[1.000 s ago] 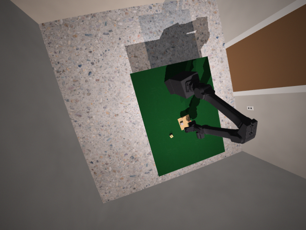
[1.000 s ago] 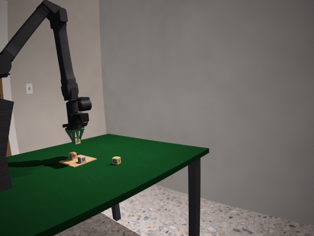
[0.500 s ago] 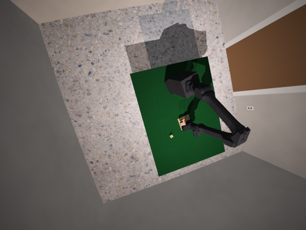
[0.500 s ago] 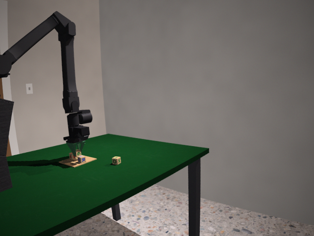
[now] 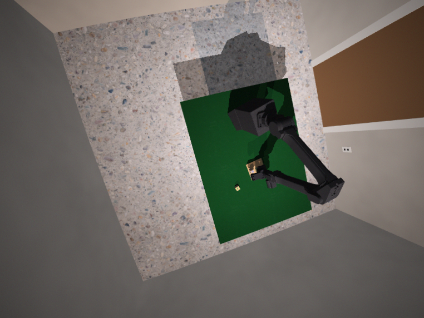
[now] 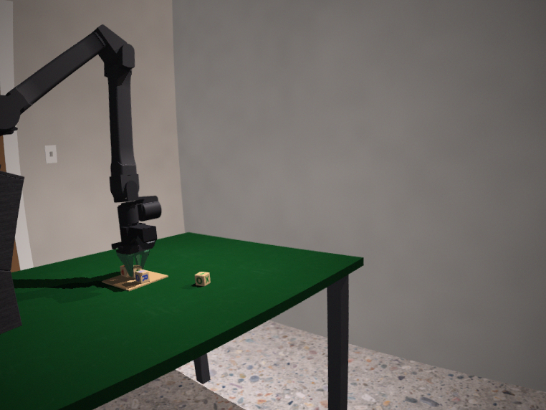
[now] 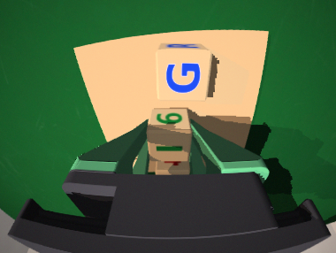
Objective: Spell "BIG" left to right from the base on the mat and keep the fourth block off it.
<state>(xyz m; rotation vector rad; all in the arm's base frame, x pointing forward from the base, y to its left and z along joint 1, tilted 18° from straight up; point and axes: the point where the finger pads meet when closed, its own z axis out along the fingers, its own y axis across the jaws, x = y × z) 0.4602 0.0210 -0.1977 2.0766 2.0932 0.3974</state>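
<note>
Right now the I block is right at my hand. Also, from my hand: tan mat (10 mm behind, 20 mm below); B block (50 mm to the left).
</note>
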